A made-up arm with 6 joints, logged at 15 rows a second.
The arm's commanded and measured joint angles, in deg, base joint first. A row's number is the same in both.
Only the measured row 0 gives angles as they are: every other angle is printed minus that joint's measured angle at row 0.
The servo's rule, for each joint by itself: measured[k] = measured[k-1] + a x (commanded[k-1-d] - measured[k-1]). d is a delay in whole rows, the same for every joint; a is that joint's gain. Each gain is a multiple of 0.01, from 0.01 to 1. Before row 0 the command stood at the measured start. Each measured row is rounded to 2 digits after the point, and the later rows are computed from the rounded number. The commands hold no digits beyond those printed.
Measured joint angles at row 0:
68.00 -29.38 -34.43 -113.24 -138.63 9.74
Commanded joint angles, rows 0 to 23:
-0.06 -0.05 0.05 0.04 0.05 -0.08
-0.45 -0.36 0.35 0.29 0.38 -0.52
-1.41 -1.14 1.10 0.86 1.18 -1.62
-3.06 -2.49 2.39 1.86 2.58 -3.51
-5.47 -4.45 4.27 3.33 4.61 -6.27
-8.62 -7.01 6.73 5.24 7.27 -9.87
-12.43 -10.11 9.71 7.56 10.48 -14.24
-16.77 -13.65 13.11 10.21 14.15 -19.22
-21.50 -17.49 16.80 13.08 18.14 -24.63
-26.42 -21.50 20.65 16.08 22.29 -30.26
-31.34 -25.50 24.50 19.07 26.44 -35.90
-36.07 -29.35 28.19 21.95 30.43 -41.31
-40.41 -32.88 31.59 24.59 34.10 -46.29
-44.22 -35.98 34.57 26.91 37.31 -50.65
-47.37 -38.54 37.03 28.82 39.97 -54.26
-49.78 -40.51 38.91 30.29 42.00 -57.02
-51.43 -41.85 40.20 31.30 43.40 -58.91
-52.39 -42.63 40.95 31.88 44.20 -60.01
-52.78 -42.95 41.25 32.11 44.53 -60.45
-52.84 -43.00 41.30 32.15 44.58 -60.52
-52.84 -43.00 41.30 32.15 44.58 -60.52
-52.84 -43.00 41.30 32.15 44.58 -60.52
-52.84 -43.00 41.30 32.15 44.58 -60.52
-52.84 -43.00 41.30 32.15 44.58 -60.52
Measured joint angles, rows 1 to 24:
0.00 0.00 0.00 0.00 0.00 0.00
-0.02 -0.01 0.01 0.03 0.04 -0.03
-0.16 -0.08 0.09 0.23 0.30 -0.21
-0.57 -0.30 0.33 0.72 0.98 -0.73
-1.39 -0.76 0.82 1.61 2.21 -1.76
-2.74 -1.53 1.65 2.95 4.06 -3.43
-4.68 -2.68 2.87 4.74 6.53 -5.81
-7.24 -4.24 4.51 6.94 9.57 -8.93
-10.38 -6.22 6.57 9.49 13.10 -12.74
-14.05 -8.59 9.03 12.29 16.98 -17.14
-18.13 -11.30 11.82 15.25 21.07 -21.99
-22.49 -14.28 14.86 18.23 25.20 -27.14
-26.97 -17.44 18.06 21.13 29.23 -32.38
-31.41 -20.68 21.31 23.83 32.98 -37.53
-35.64 -23.89 24.49 26.23 36.31 -42.38
-39.51 -26.97 27.50 28.25 39.13 -46.78
-42.90 -29.81 30.24 29.84 41.34 -50.57
-45.71 -32.34 32.63 30.98 42.93 -53.66
-47.91 -34.50 34.63 31.68 43.91 -56.01
-49.52 -36.27 36.22 32.02 44.39 -57.65
-50.62 -37.68 37.44 32.12 44.54 -58.71
-51.35 -38.80 38.37 32.14 44.57 -59.38
-51.84 -39.68 39.07 32.15 44.58 -59.80
-52.17 -40.38 39.61 32.15 44.58 -60.07
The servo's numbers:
d 1
a 0.33 0.21 0.24 0.78 0.77 0.37

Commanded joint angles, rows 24 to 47:
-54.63 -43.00 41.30 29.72 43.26 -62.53
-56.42 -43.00 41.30 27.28 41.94 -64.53
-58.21 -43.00 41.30 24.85 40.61 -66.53
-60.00 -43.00 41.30 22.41 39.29 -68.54
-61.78 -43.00 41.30 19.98 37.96 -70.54
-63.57 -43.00 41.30 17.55 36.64 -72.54
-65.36 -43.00 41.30 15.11 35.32 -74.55
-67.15 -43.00 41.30 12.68 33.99 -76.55
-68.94 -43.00 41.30 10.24 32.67 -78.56
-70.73 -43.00 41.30 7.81 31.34 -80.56
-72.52 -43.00 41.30 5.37 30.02 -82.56
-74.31 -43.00 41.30 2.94 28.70 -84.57
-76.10 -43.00 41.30 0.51 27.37 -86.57
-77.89 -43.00 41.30 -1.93 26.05 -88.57
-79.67 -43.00 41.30 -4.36 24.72 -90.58
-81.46 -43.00 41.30 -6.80 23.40 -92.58
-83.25 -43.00 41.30 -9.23 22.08 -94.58
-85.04 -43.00 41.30 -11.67 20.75 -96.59
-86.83 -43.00 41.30 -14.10 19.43 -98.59
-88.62 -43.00 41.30 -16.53 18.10 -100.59
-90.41 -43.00 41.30 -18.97 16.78 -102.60
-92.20 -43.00 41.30 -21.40 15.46 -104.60
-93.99 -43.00 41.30 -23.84 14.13 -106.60
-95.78 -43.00 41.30 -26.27 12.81 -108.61
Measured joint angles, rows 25 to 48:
-52.39 -40.93 40.02 32.15 44.58 -60.24
-53.13 -41.36 40.33 30.25 43.56 -61.09
-54.22 -41.70 40.56 27.93 42.31 -62.36
-55.54 -41.97 40.74 25.53 41.00 -63.90
-57.01 -42.19 40.87 23.10 39.68 -65.62
-58.58 -42.36 40.97 20.67 38.36 -67.44
-60.23 -42.49 41.05 18.24 37.04 -69.33
-61.92 -42.60 41.11 15.80 35.72 -71.26
-63.65 -42.68 41.16 13.37 34.39 -73.22
-65.40 -42.75 41.19 10.93 33.07 -75.20
-67.16 -42.80 41.22 8.50 31.74 -77.18
-68.93 -42.84 41.24 6.06 30.42 -79.17
-70.71 -42.87 41.25 3.63 29.10 -81.17
-72.49 -42.90 41.26 1.20 27.77 -83.17
-74.27 -42.92 41.27 -1.24 26.45 -85.17
-76.05 -42.94 41.28 -3.67 25.12 -87.17
-77.84 -42.95 41.28 -6.11 23.80 -89.17
-79.63 -42.96 41.28 -8.54 22.48 -91.17
-81.42 -42.97 41.28 -10.98 21.15 -93.18
-83.21 -42.98 41.28 -13.41 19.83 -95.18
-85.00 -42.98 41.28 -15.84 18.50 -97.18
-86.79 -42.98 41.28 -18.28 17.18 -99.19
-88.58 -42.98 41.28 -20.71 15.86 -101.19
-90.37 -42.98 41.28 -23.15 14.53 -103.19

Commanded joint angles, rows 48 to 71:
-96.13 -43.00 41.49 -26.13 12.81 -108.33
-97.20 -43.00 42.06 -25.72 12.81 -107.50
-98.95 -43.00 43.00 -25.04 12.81 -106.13
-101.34 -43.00 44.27 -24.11 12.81 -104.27
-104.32 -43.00 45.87 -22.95 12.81 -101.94
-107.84 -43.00 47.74 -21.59 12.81 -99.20
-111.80 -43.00 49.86 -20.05 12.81 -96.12
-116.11 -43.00 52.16 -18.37 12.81 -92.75
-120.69 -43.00 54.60 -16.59 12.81 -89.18
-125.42 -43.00 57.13 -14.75 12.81 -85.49
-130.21 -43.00 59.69 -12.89 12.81 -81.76
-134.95 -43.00 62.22 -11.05 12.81 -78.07
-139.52 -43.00 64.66 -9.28 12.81 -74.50
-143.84 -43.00 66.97 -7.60 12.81 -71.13
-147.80 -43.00 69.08 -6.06 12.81 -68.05
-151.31 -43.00 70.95 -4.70 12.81 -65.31
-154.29 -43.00 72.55 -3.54 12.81 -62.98
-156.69 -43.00 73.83 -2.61 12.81 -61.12
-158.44 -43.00 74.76 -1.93 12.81 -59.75
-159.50 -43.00 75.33 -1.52 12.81 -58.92
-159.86 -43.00 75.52 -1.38 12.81 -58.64
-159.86 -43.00 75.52 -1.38 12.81 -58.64
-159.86 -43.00 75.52 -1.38 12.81 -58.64
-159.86 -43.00 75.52 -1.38 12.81 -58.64
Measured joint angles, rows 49 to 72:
-92.16 -42.98 41.28 -25.58 13.21 -105.20
-93.47 -42.98 41.33 -26.01 12.90 -106.36
-94.70 -42.98 41.51 -25.78 12.83 -106.78
-96.10 -42.98 41.87 -25.20 12.81 -106.54
-97.83 -42.98 42.45 -24.35 12.81 -105.70
-99.97 -42.98 43.27 -23.26 12.81 -104.31
-102.57 -42.98 44.34 -21.96 12.81 -102.42
-105.62 -42.98 45.66 -20.47 12.81 -100.09
-109.08 -42.98 47.22 -18.83 12.81 -97.37
-112.91 -42.98 48.99 -17.08 12.81 -94.34
-117.04 -42.98 50.94 -15.26 12.81 -91.07
-121.39 -42.98 53.04 -13.41 12.81 -87.63
-125.86 -42.98 55.24 -11.57 12.81 -84.09
-130.37 -42.98 57.50 -9.78 12.81 -80.54
-134.82 -42.98 59.77 -8.08 12.81 -77.06
-139.10 -42.98 62.00 -6.50 12.81 -73.73
-143.13 -42.98 64.15 -5.10 12.81 -70.61
-146.81 -42.98 66.17 -3.88 12.81 -67.79
-150.07 -42.98 68.01 -2.89 12.81 -65.32
-152.83 -42.98 69.63 -2.14 12.81 -63.26
-155.03 -42.98 71.00 -1.66 12.81 -61.65
-156.62 -42.98 72.08 -1.44 12.81 -60.54
-157.69 -42.98 72.91 -1.39 12.81 -59.84
-158.41 -42.98 73.54 -1.38 12.81 -59.40

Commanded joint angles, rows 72 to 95:
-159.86 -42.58 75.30 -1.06 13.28 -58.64
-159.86 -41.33 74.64 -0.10 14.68 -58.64
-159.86 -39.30 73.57 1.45 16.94 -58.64
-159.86 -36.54 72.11 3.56 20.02 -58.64
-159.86 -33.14 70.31 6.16 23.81 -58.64
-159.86 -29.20 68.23 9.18 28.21 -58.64
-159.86 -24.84 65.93 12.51 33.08 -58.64
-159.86 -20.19 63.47 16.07 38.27 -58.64
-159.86 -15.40 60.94 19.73 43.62 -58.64
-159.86 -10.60 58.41 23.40 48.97 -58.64
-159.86 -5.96 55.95 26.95 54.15 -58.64
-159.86 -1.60 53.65 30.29 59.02 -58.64
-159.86 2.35 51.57 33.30 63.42 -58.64
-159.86 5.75 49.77 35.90 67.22 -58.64
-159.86 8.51 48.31 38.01 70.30 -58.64
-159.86 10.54 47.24 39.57 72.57 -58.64
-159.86 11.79 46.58 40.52 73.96 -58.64
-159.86 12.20 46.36 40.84 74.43 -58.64
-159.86 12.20 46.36 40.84 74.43 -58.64
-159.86 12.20 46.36 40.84 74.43 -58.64
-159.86 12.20 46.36 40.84 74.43 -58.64
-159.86 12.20 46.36 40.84 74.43 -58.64
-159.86 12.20 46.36 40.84 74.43 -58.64
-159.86 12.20 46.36 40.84 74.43 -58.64
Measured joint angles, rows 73 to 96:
-158.89 -42.98 74.02 -1.38 12.81 -59.12
-159.21 -42.90 74.33 -1.13 13.17 -58.94
-159.42 -42.57 74.40 -0.33 14.33 -58.83
-159.57 -41.88 74.20 1.06 16.34 -58.76
-159.67 -40.76 73.70 3.01 19.17 -58.72
-159.73 -39.16 72.89 5.47 22.74 -58.69
-159.77 -37.07 71.77 8.36 26.95 -58.67
-159.80 -34.50 70.37 11.60 31.67 -58.66
-159.82 -31.49 68.71 15.09 36.75 -58.65
-159.83 -28.11 66.85 18.71 42.04 -58.65
-159.84 -24.43 64.82 22.37 47.38 -58.65
-159.85 -20.55 62.69 25.94 52.59 -58.65
-159.85 -16.57 60.52 29.33 57.54 -58.65
-159.85 -12.60 58.37 32.43 62.07 -58.65
-159.85 -8.75 56.31 35.14 66.04 -58.65
-159.85 -5.13 54.39 37.38 69.32 -58.65
-159.85 -1.84 52.67 39.09 71.82 -58.65
-159.85 1.02 51.21 40.21 73.47 -58.65
-159.85 3.37 50.05 40.70 74.21 -58.65
-159.85 5.22 49.16 40.81 74.38 -58.65
-159.85 6.69 48.49 40.83 74.42 -58.65
-159.85 7.85 47.98 40.84 74.43 -58.65
-159.85 8.76 47.59 40.84 74.43 -58.65
-159.85 9.48 47.29 40.84 74.43 -58.65

